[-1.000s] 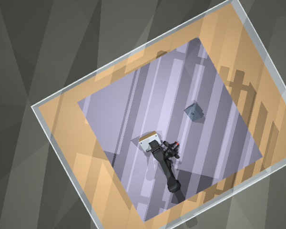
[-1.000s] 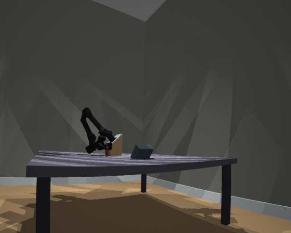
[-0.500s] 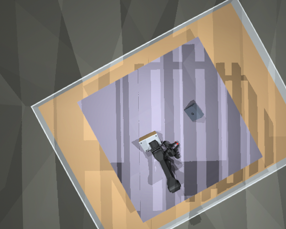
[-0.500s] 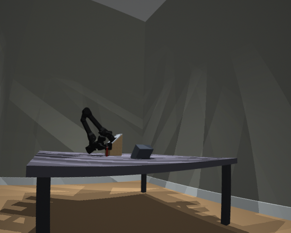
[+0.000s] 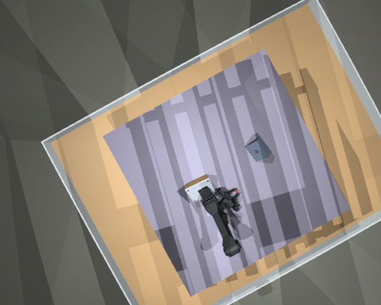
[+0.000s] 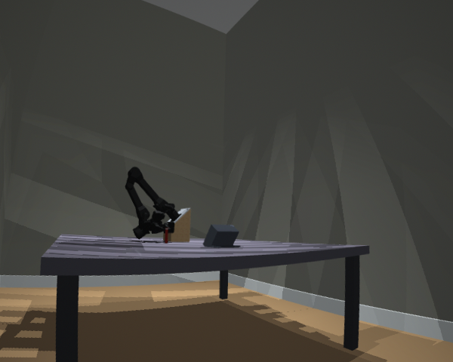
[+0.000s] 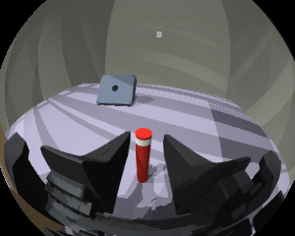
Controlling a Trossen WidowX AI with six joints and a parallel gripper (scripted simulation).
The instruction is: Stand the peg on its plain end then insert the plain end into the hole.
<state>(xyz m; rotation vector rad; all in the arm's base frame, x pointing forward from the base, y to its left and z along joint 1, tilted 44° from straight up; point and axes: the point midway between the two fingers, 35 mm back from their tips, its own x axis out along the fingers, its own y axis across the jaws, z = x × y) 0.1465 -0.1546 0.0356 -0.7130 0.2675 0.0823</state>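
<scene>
My gripper tip is 10 mm past the red peg and 10 mm above it. Also, from my gripper tip: sloped panel 270 mm ahead, 160 mm to the left, 30 mm below.
</scene>
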